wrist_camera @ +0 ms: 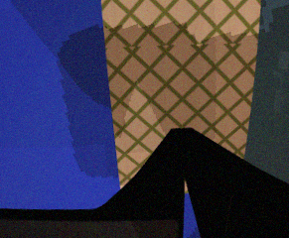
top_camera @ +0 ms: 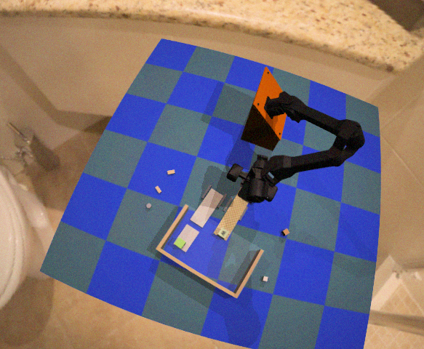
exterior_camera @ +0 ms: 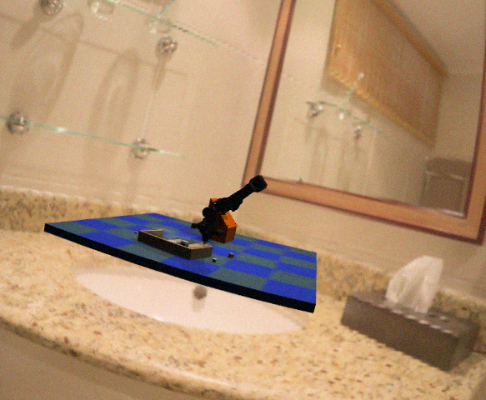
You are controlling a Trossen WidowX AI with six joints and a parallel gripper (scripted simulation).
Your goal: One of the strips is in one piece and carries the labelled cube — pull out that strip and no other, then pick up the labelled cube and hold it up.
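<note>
Now: the lattice strip 90 mm ahead of my gripper tip and 20 mm to the right of it. Also, from my gripper tip: grey peg (200 mm ahead, 330 mm to the right).
</note>
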